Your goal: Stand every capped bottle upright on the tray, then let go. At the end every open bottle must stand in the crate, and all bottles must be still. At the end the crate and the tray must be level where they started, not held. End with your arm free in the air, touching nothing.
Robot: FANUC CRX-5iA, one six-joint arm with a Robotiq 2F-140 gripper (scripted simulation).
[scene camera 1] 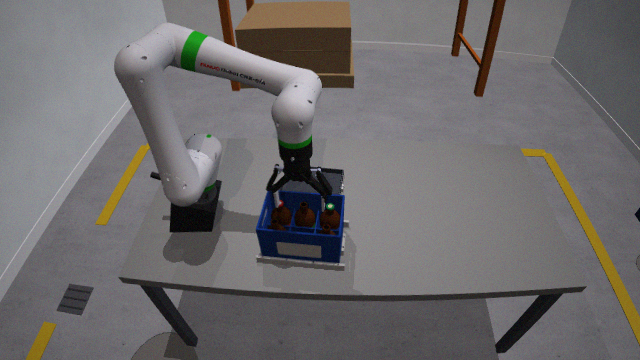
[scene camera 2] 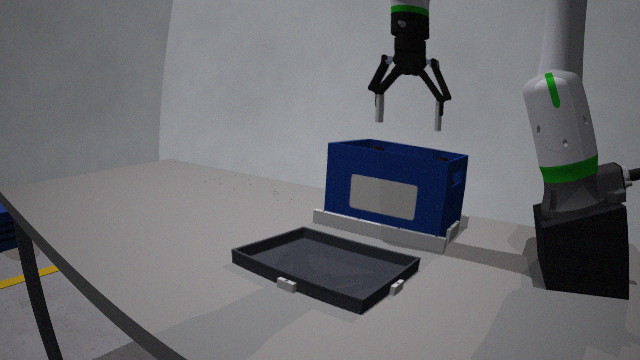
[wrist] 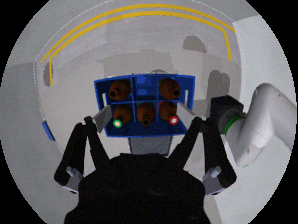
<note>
I see my gripper [scene camera 2: 408, 126], a blue crate [scene camera 1: 301, 243] and a tray [scene camera 2: 352, 267].
The blue crate also shows in the wrist view [wrist: 144, 88]. The tray is seen too in the wrist view [wrist: 143, 145]. My gripper also shows in scene camera 1 [scene camera 1: 300, 206] and in the wrist view [wrist: 143, 109].
</note>
